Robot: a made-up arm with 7 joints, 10 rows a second.
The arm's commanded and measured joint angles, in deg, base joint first. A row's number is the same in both.
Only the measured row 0 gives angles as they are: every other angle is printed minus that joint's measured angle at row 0.
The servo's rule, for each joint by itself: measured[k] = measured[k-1] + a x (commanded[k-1-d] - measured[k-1]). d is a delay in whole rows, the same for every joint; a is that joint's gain. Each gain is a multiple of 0.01, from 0.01 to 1. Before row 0 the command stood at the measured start. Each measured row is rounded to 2 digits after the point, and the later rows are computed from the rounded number. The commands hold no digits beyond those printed.
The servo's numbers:
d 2
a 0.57 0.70 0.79 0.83 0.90 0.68 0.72
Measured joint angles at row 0:
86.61, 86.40, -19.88, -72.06, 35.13, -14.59, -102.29
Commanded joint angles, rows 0 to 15:
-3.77, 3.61, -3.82, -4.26, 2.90, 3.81, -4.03
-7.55, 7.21, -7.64, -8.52, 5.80, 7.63, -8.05
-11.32, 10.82, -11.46, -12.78, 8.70, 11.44, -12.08
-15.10, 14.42, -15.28, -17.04, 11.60, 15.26, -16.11
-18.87, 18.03, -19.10, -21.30, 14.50, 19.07, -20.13
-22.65, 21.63, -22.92, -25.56, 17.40, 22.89, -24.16
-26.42, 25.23, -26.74, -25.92, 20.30, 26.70, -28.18
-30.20, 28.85, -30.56, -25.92, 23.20, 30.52, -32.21
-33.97, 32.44, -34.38, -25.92, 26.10, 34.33, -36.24
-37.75, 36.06, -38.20, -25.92, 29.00, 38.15, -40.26
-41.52, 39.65, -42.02, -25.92, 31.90, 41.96, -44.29
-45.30, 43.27, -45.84, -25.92, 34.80, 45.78, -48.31
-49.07, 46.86, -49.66, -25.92, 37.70, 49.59, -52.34
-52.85, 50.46, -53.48, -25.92, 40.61, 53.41, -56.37
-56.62, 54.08, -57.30, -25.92, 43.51, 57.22, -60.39
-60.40, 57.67, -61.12, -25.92, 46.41, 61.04, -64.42
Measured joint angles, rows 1 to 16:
0.00, 0.00, 0.00, 0.00, 0.00, 0.00, 0.00
0.00, 0.00, 0.00, 0.00, 0.00, 0.00, 0.00
-2.15, 2.53, -3.02, -3.54, 2.61, 2.59, -2.90
-5.23, 5.81, -6.67, -7.67, 5.48, 6.02, -6.61
-8.70, 9.32, -10.45, -11.91, 8.38, 9.71, -10.55
-12.35, 12.89, -14.27, -16.17, 11.28, 13.48, -14.55
-16.07, 16.49, -18.09, -20.43, 14.18, 17.28, -18.57
-19.82, 20.09, -21.91, -24.69, 17.08, 21.09, -22.59
-23.58, 23.69, -25.73, -25.71, 19.98, 24.90, -26.61
-27.35, 27.30, -29.55, -25.88, 22.88, 28.72, -30.64
-31.12, 30.90, -33.37, -25.91, 25.78, 32.53, -34.67
-34.90, 34.51, -37.19, -25.92, 28.68, 36.35, -38.69
-38.67, 38.11, -41.01, -25.92, 31.58, 40.16, -42.72
-42.45, 41.72, -44.83, -25.92, 34.48, 43.98, -46.74
-46.22, 45.32, -48.65, -25.92, 37.38, 47.79, -50.77
-50.00, 48.92, -52.47, -25.92, 40.29, 51.61, -54.80

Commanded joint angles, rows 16 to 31:
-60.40, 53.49, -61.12, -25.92, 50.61, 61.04, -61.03
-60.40, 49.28, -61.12, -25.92, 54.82, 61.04, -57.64
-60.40, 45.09, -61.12, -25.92, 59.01, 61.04, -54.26
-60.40, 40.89, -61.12, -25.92, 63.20, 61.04, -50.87
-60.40, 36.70, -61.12, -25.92, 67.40, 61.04, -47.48
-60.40, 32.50, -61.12, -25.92, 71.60, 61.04, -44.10
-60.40, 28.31, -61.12, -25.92, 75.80, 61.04, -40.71
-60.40, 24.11, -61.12, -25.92, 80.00, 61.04, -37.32
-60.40, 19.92, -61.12, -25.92, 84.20, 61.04, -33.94
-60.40, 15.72, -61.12, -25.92, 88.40, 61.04, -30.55
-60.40, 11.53, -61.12, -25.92, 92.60, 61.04, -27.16
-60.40, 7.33, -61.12, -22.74, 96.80, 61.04, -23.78
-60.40, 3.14, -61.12, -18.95, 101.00, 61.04, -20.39
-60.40, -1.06, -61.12, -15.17, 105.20, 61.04, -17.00
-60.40, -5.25, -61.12, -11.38, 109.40, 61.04, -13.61
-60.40, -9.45, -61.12, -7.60, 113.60, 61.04, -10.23
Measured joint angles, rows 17 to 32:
-53.77, 52.53, -56.29, -25.92, 43.19, 55.42, -58.82
-57.55, 56.13, -60.11, -25.92, 46.09, 59.24, -62.85
-59.17, 54.28, -60.91, -25.92, 50.16, 60.46, -61.54
-59.87, 50.78, -61.08, -25.92, 54.35, 60.85, -58.73
-60.17, 46.80, -61.11, -25.92, 58.54, 60.98, -55.51
-60.30, 42.66, -61.12, -25.92, 62.73, 61.02, -52.17
-60.36, 38.49, -61.12, -25.92, 66.93, 61.03, -48.79
-60.38, 34.30, -61.12, -25.92, 71.13, 61.04, -45.41
-60.39, 30.11, -61.12, -25.92, 75.33, 61.04, -42.03
-60.40, 25.91, -61.12, -25.92, 79.53, 61.04, -38.64
-60.40, 21.72, -61.12, -25.92, 83.73, 61.04, -35.26
-60.40, 17.52, -61.12, -25.92, 87.93, 61.04, -31.87
-60.40, 13.33, -61.12, -25.92, 92.13, 61.04, -28.48
-60.40, 9.13, -61.12, -23.28, 96.33, 61.04, -25.10
-60.40, 4.94, -61.12, -19.69, 100.53, 61.04, -21.71
-60.40, 0.74, -61.12, -15.94, 104.73, 61.04, -18.32

